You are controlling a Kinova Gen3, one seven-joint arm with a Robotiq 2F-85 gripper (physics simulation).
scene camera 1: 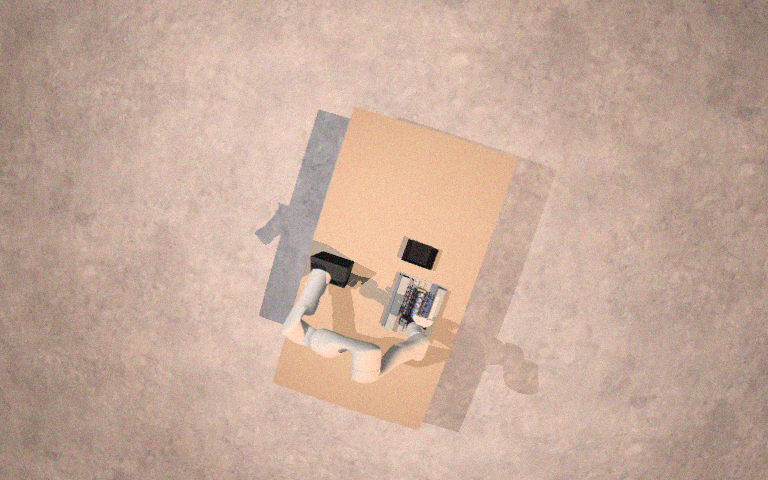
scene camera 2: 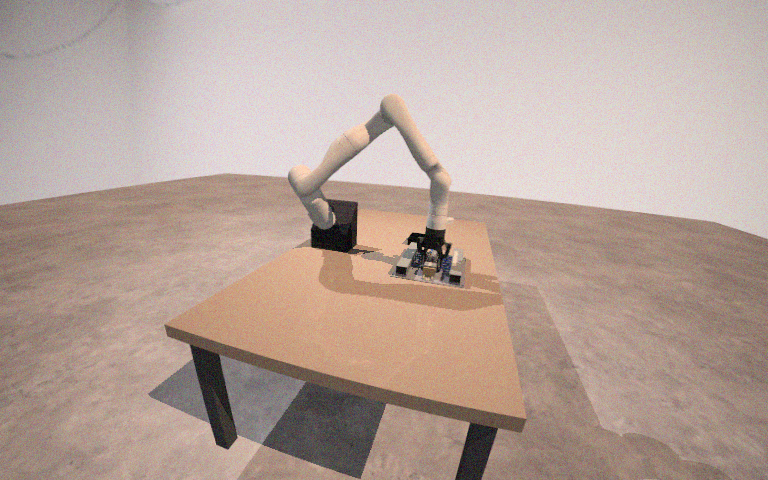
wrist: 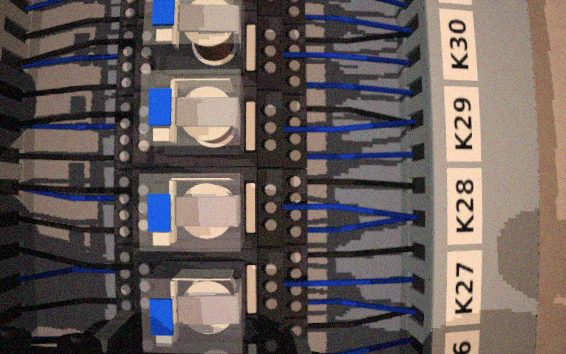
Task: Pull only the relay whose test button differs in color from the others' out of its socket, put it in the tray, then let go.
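Where they show: gripper, fingertip midpoint: [scene camera 1: 411, 317] [wrist: 210, 350]; arm's base at its link origin: [scene camera 1: 322, 274] [scene camera 2: 325, 220].
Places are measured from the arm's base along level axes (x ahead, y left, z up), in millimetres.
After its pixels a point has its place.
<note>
A row of clear-cased relays shows in the wrist view. The relays beside labels K29 [wrist: 205, 112] @(y -25, x 503, z -56 mm), K28 [wrist: 205, 215] @(y -53, x 502, z -56 mm) and K27 [wrist: 207, 312] @(y -79, x 501, z -56 mm), and the one above them [wrist: 207, 20] @(y 1, x 503, z -56 mm), have blue test buttons. The differently coloured button does not show. My gripper [scene camera 2: 434, 261] @(y -106, x 496, z -100 mm) points down over the relay board [scene camera 2: 428, 279] @(y -198, x 498, z -120 mm) [scene camera 1: 391, 302] @(y -66, x 373, z -121 mm). Its dark fingers enter the wrist view's bottom edge, close in on both sides of the row; it looks shut on a relay low in or below that view. The tips and that relay's button are hidden. The black tray [scene camera 1: 419, 263] @(y 179, x 452, z -121 mm) lies beyond the board.
Black and blue wires [wrist: 360, 125] @(y -24, x 555, z -101 mm) run from the sockets to a slotted grey duct [wrist: 434, 220] @(y -59, x 575, z -81 mm) beside the row. A tall black box [scene camera 1: 331, 268] @(y 59, x 47, z 58 mm) [scene camera 2: 342, 237] @(y -39, x 97, z -56 mm) stands at the table's left edge, against the arm's base. The arm [scene camera 1: 365, 362] @(y -68, x 299, z 512 mm) [scene camera 2: 351, 141] @(y -182, x 182, z 350 mm) arches over the table.
</note>
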